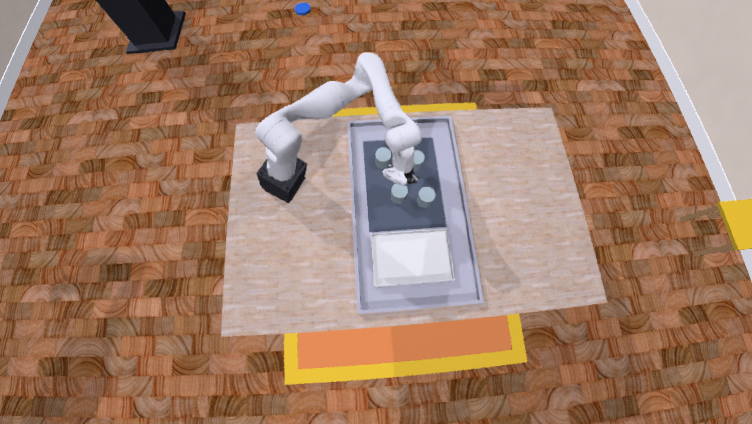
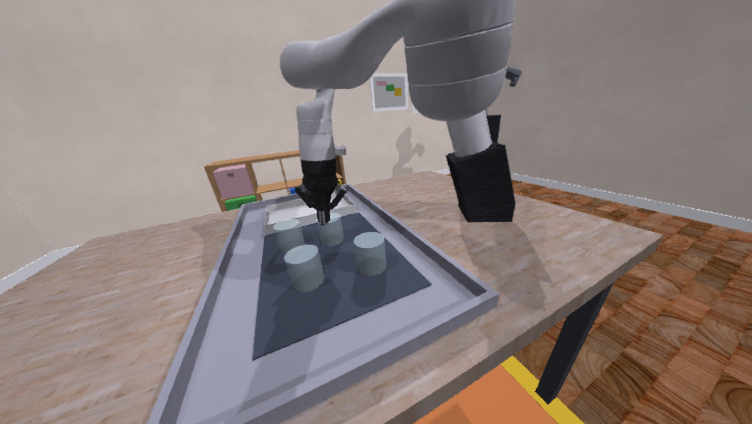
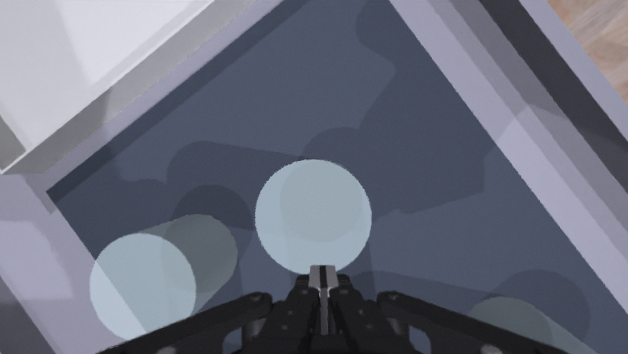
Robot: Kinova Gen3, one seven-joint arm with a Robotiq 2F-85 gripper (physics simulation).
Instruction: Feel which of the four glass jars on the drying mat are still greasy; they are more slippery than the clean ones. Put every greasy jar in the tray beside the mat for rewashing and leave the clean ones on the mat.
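Frame: origin at the arm's base, x right, y back, z down, level; millimetres.
Seen in the pictures: gripper, between the fingertips: (image 2: pixel 324 223) (image 3: pixel 322 283); arm's base, origin of its link: (image 1: pixel 282 168) (image 2: pixel 471 150).
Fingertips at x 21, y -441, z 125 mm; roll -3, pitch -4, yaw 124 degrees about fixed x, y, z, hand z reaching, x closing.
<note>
Pixels of each thing's top centre, then the offset from my fingertips to it. Level surfaces: height alone.
- dark drying mat, height of its surface: dz +68 mm
- base-side jar, centre of its top: (image 2: pixel 369 239) (image 1: pixel 383 154) dx -127, dy +71, dz +0 mm
- outer jar, centre of its top: (image 2: pixel 301 253) (image 1: pixel 416 157) dx -109, dy -64, dz +0 mm
- white tray, centre of its top: (image 1: pixel 412 256) (image 2: pixel 308 204) dx +288, dy -16, dz +41 mm
- wooden table, height of its surface: dz +73 mm
Four pale glass jars stand upright on the dark drying mat (image 1: pixel 383 217) (image 2: pixel 300 321) (image 3: pixel 280 100). The jar on the tray side nearer the arm's base (image 1: pixel 399 193) (image 2: pixel 332 234) (image 3: pixel 313 215) is beside another jar (image 1: pixel 426 196) (image 2: pixel 289 235) (image 3: pixel 142 287). Farther from the tray stand a base-side jar (image 1: pixel 382 157) (image 2: pixel 370 254) (image 3: pixel 515 320) and an outer jar (image 1: pixel 418 160) (image 2: pixel 304 269). My gripper (image 2: pixel 323 217) (image 3: pixel 322 283) is shut and empty, low over the first jar's edge; contact cannot be told. The white tray (image 1: pixel 400 263) (image 2: pixel 284 211) (image 3: pixel 45 55) holds no jar. Grease is not visible.
A grey raised-rim tub (image 1: pixel 363 294) (image 2: pixel 221 316) (image 3: pixel 560 95) surrounds mat and tray on the wooden table (image 1: pixel 294 252) (image 2: pixel 115 294). The arm's black base (image 1: pixel 282 181) (image 2: pixel 483 184) stands on the table. A shelf unit (image 2: pixel 211 184) stands behind.
</note>
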